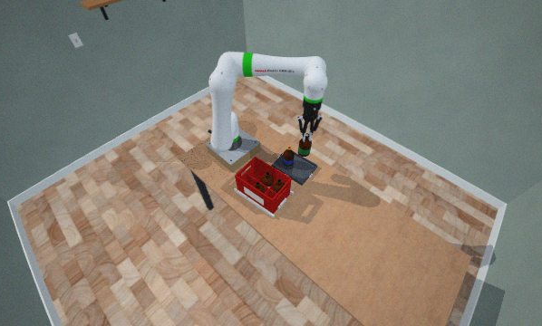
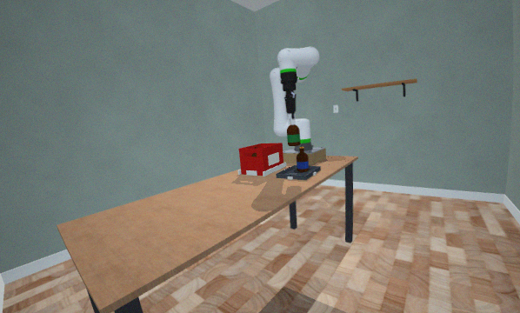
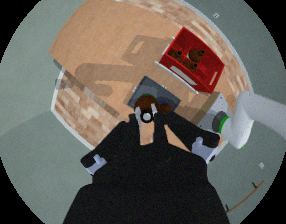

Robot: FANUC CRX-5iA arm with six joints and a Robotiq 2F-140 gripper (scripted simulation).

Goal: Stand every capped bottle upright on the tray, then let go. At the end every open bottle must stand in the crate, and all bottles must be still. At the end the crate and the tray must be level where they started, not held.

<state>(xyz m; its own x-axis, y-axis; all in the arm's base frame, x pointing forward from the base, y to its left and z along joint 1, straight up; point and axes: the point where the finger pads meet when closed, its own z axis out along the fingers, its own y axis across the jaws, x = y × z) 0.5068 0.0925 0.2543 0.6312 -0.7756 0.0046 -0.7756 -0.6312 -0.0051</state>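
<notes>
Right now the capped brown bottle is 25 cm below my hand, 11 cm behind it and 2 cm to the left of it. From my hand the other things lie so: crate 28 cm to the right, 26 cm below, 13 cm behind; then dark tray 33 cm below, 6 cm behind, 1 cm to the left.
</notes>
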